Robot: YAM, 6 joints.
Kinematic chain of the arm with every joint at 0, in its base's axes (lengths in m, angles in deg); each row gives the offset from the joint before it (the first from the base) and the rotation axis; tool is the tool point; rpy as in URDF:
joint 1: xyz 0 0 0.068 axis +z
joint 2: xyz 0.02 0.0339 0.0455 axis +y
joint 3: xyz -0.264 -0.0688 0 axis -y
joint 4: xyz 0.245 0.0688 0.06 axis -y
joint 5: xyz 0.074 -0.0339 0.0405 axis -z
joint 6: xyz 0.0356 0 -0.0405 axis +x
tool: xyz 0 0 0 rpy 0 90 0
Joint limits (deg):
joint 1: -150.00..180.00
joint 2: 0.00..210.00
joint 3: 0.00..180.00
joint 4: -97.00..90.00
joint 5: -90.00..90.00
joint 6: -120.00..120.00
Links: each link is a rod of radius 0.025 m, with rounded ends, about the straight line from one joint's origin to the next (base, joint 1, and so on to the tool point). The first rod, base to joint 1, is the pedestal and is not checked.
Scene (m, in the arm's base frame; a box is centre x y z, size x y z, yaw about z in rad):
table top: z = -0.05
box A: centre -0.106 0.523 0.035 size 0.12 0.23 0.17 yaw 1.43
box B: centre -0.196 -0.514 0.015 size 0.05 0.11 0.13 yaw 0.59
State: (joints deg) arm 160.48 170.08 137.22 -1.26 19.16 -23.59
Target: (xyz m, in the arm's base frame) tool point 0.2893 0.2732 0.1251
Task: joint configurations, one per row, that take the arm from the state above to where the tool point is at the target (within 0.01 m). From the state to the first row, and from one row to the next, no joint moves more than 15 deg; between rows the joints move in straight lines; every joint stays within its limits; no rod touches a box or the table.
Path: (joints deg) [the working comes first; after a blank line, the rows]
Joints at the target: 45.98 120.60 80.36 -40.22 30.75 -23.59
Straight joint move there: touches box A.

1: 146.34 157.67 135.07 -2.18 23.67 -28.46
2: 132.20 145.27 132.92 -3.10 28.17 -33.33
3: 118.05 132.86 130.77 -4.02 32.68 -38.20
4: 103.91 120.45 128.62 -4.93 37.19 -43.07
5: 89.43 120.49 116.56 -13.76 35.58 -38.20
6: 74.95 120.53 104.49 -22.58 33.97 -33.33
7: 60.46 120.57 92.42 -31.40 32.36 -28.46
8: 45.98 120.60 80.36 -40.22 30.75 -23.59

